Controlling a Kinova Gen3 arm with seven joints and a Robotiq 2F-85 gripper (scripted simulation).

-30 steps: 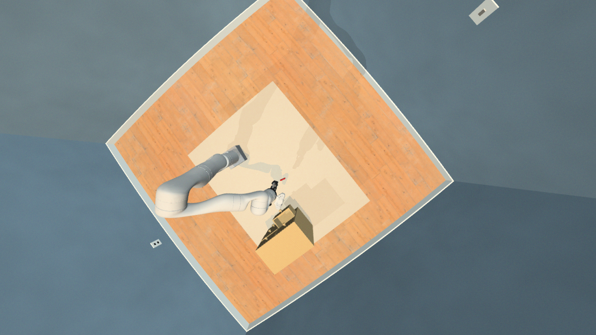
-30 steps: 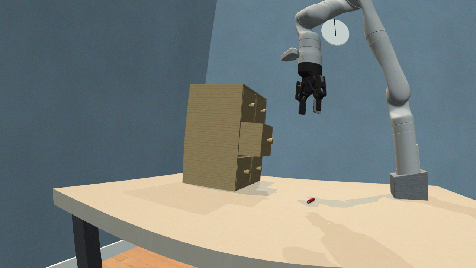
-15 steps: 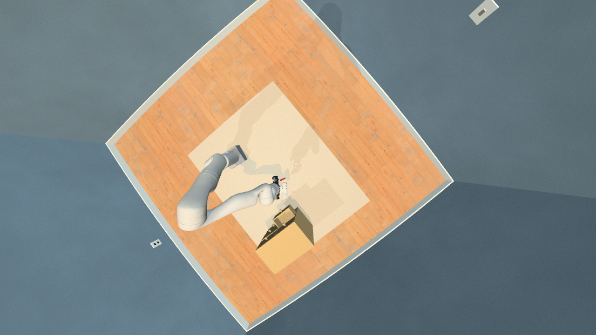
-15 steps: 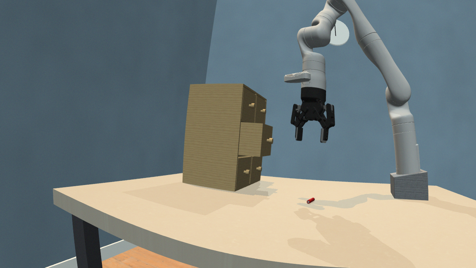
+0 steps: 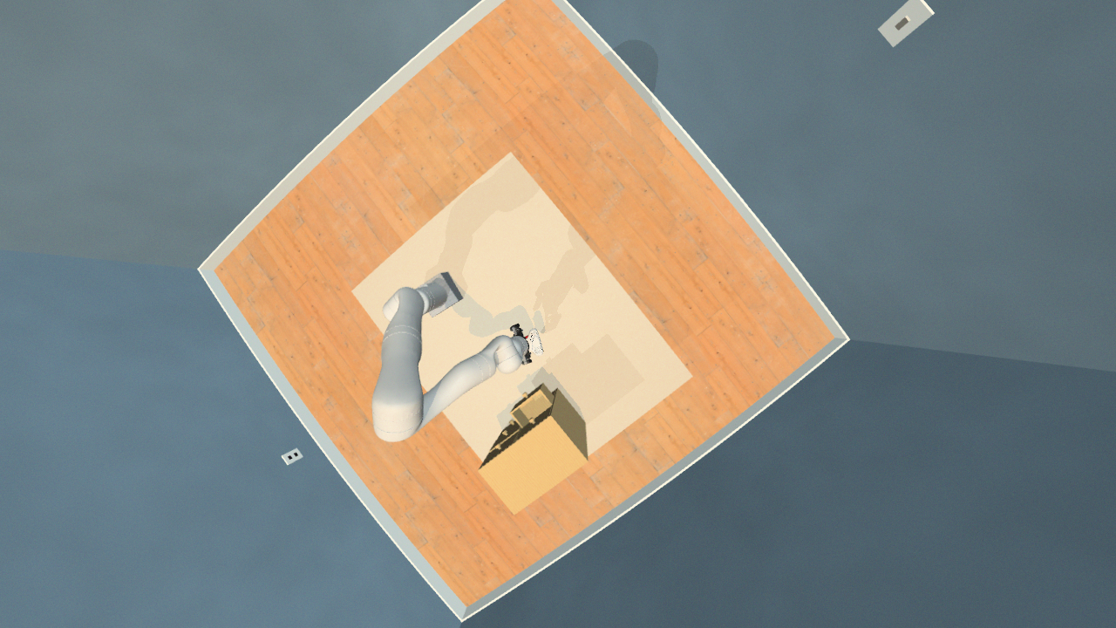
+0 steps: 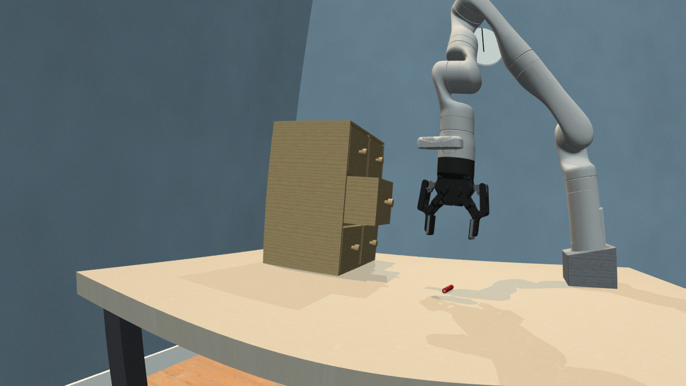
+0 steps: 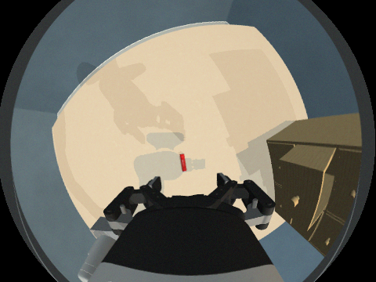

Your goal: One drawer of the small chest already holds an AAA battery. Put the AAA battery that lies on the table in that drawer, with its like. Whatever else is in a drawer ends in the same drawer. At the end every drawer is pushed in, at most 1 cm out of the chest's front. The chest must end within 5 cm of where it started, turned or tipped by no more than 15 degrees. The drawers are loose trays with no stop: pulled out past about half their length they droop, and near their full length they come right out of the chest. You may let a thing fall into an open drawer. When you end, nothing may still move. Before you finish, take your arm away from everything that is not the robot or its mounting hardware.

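Now: hand 11 cm above the red AAA battery, 1 cm to the right of it and 1 cm past it.
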